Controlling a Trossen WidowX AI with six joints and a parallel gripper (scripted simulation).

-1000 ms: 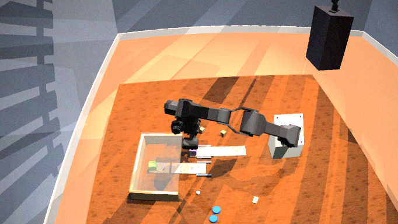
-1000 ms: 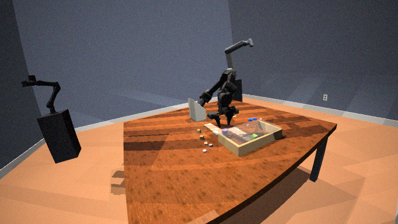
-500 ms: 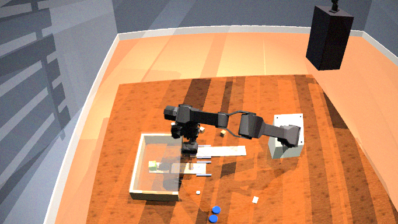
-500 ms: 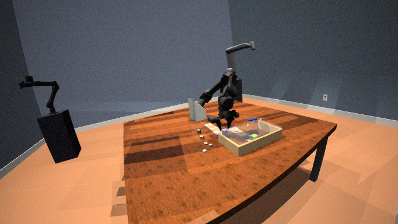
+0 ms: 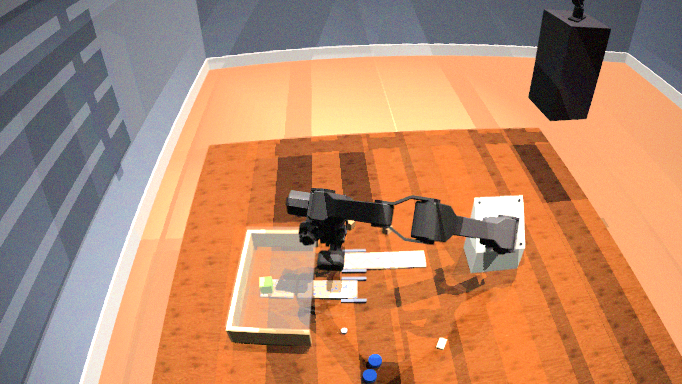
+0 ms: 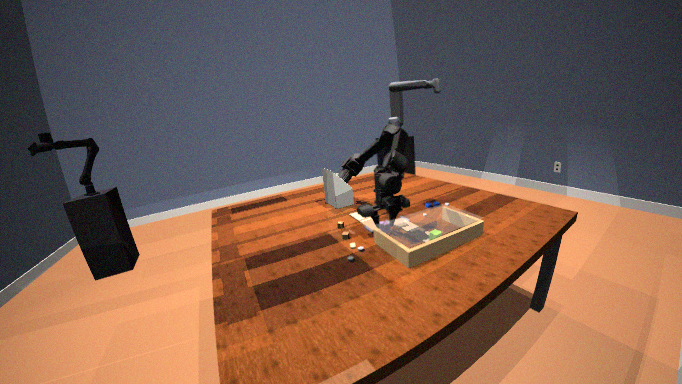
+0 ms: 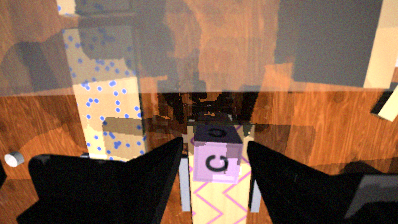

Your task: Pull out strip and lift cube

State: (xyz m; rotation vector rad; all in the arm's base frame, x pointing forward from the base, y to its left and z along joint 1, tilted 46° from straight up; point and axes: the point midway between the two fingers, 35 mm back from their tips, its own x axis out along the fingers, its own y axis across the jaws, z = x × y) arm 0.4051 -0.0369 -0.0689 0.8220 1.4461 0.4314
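Right now my gripper tip is 110 mm past the zigzag strip, 10 mm to the right of it and 10 mm above it. Also, from my gripper tip: grey peg (10 mm ahead, 210 mm to the left, 10 mm below).
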